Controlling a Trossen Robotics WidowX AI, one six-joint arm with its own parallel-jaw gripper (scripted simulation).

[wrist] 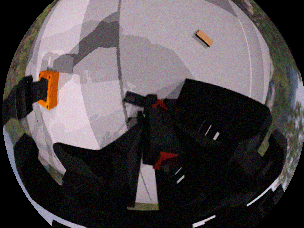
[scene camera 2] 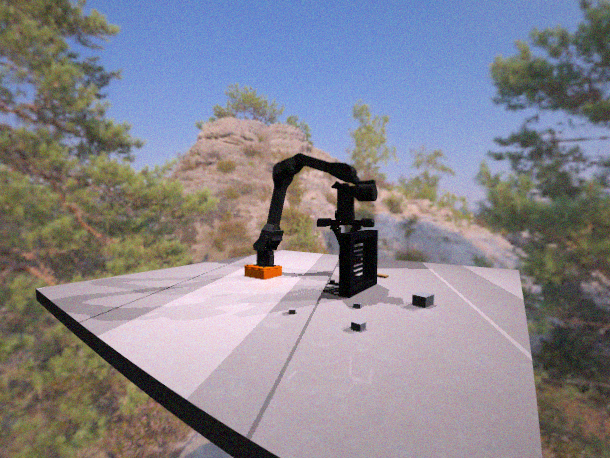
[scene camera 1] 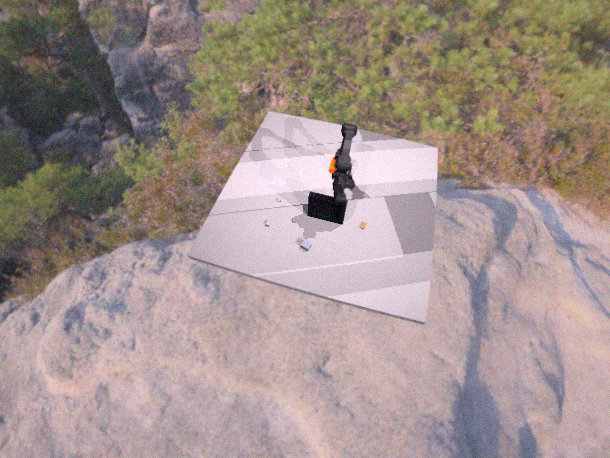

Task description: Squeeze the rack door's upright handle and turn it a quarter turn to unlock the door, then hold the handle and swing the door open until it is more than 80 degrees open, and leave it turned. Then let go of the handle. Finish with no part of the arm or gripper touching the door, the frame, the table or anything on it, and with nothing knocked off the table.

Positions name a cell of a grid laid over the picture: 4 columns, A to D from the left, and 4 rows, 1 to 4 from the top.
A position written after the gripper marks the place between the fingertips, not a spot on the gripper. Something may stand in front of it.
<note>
In view: the gripper (scene camera 2: C3) and a slatted rack door (wrist: C2).
The gripper shows as well in the wrist view (wrist: C3).
</note>
